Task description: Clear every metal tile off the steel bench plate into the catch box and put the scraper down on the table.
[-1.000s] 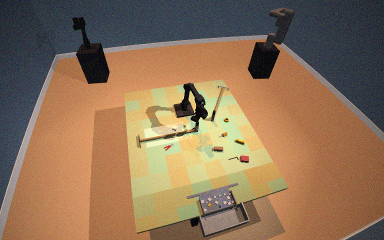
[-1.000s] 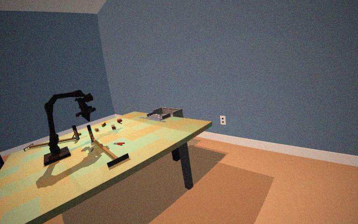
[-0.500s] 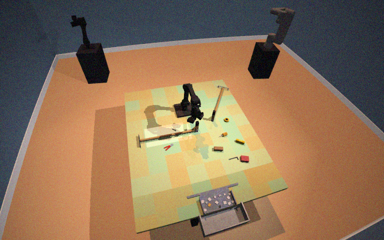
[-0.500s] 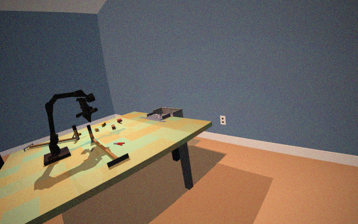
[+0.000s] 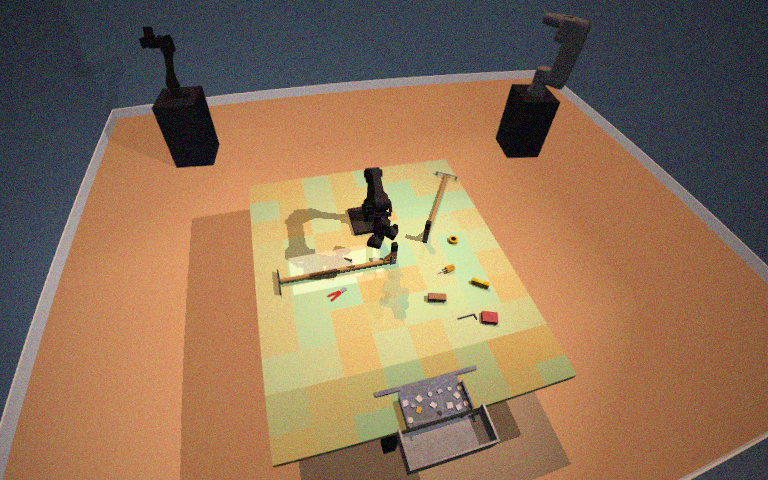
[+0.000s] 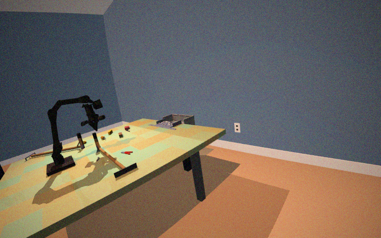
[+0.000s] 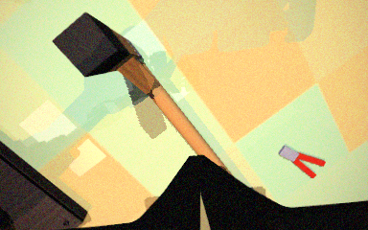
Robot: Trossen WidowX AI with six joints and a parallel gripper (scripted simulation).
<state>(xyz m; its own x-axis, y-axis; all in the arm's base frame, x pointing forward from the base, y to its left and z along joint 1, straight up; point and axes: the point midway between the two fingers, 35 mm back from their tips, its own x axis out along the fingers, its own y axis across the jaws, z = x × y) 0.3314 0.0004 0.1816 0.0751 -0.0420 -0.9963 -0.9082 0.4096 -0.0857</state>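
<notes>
My gripper tip is now 190 mm to the left of the long scraper, 110 mm above it and 10 mm short of it. From my gripper tip the other things lie so: yellow ring (440 mm to the left, 160 mm below, 130 mm behind); then orange screwdriver (360 mm to the left, 150 mm below, 60 mm ahead); then brown block (260 mm to the left, 220 mm ahead, 160 mm below).
</notes>
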